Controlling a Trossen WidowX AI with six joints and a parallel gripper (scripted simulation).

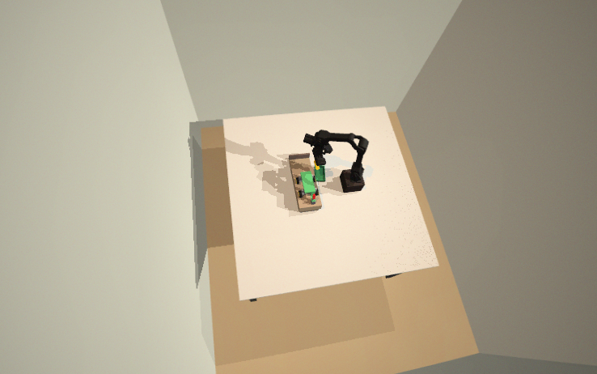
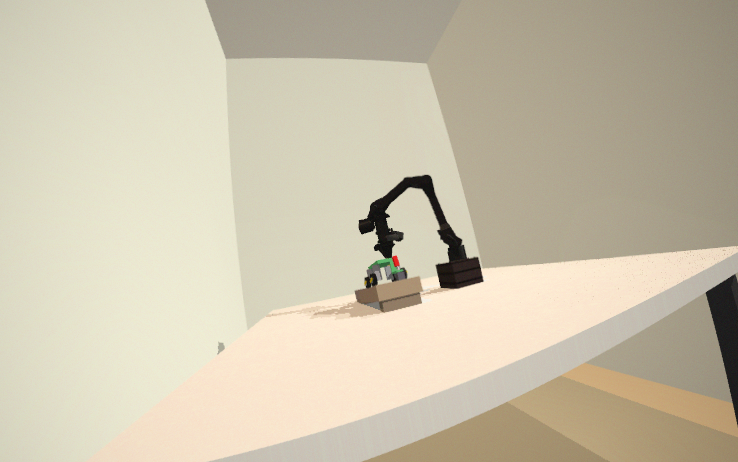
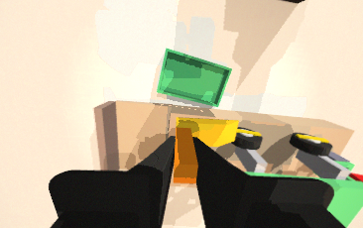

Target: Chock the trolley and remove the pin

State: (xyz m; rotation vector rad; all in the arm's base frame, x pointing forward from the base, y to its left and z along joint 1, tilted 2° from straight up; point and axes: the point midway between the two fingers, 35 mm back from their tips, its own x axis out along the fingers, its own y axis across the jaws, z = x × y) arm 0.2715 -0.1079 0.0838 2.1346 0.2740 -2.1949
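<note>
Right now the red-headed stop pin is 27 cm to the left of my gripper tip, 3 cm below it and 3 cm ahead of it. Also, from my gripper tip: raised lip 12 cm below, 10 cm to the right, 10 cm ahead; green tray 16 cm below, 4 cm behind, 3 cm to the left; green trolley 17 cm to the left, 6 cm ahead, 5 cm below.
</note>
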